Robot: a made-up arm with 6 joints. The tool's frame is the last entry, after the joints. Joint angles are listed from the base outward. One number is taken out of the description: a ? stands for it. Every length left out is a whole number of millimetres.
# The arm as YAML. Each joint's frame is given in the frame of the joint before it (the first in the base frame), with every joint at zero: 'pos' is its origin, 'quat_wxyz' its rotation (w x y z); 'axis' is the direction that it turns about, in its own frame. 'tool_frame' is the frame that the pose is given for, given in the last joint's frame.
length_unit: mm
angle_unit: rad
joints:
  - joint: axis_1
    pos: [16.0, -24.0, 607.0]
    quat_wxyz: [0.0, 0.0, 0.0, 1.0]
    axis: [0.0, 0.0, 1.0]
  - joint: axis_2
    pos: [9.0, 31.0, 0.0]
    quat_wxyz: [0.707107, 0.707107, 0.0, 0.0]
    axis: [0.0, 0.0, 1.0]
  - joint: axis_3
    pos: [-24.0, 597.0, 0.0]
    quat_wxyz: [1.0, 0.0, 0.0, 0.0]
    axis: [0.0, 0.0, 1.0]
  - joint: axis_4
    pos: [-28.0, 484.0, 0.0]
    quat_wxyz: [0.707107, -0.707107, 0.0, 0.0]
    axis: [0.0, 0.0, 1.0]
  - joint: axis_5
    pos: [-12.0, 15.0, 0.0]
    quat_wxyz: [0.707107, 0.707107, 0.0, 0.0]
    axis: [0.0, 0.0, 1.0]
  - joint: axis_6
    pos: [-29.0, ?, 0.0]
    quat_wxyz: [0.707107, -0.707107, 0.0, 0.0]
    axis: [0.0, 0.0, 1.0]
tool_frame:
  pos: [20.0, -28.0, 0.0]
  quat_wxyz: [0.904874, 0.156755, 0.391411, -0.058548]
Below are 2 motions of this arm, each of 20 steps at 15 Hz.
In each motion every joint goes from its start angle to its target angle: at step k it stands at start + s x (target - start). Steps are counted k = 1, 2, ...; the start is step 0. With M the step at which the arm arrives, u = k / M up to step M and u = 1 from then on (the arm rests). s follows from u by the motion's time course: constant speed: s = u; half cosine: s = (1 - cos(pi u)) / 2; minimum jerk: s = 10 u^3 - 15 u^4 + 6 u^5.
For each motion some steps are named. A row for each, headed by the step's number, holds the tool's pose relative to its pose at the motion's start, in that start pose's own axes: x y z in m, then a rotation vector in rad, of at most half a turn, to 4 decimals.
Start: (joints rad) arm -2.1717 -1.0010 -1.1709 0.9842 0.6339 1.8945
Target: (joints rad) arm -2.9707 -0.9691 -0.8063 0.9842 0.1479 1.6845
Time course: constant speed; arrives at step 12
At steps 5, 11, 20:
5: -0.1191 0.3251 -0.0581 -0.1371 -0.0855 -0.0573
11: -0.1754 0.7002 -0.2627 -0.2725 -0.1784 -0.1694
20: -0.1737 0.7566 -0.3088 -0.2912 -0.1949 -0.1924

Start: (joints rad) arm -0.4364 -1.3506 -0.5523 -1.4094 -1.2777 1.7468
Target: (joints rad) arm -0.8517 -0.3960 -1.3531 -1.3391 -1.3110 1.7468
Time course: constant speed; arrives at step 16
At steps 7, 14, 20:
7: -0.2333 -0.2336 -0.0629 0.0397 0.0899 0.1922
14: -0.3470 -0.5316 -0.0884 0.0780 0.1691 0.3875
20: -0.3539 -0.6193 -0.0902 0.0888 0.1896 0.4438

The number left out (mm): 177.0
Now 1 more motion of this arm.
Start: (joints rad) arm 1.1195 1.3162 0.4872 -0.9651 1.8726 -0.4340
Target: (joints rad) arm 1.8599 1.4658 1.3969 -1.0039 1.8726 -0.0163
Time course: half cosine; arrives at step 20
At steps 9, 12, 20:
9: 0.0772 -0.3070 0.0861 0.0106 -0.2411 -0.3351
12: 0.0535 -0.4616 0.1173 -0.0377 -0.3797 -0.5298
20: -0.0445 -0.6364 0.1408 -0.1759 -0.5804 -0.8233

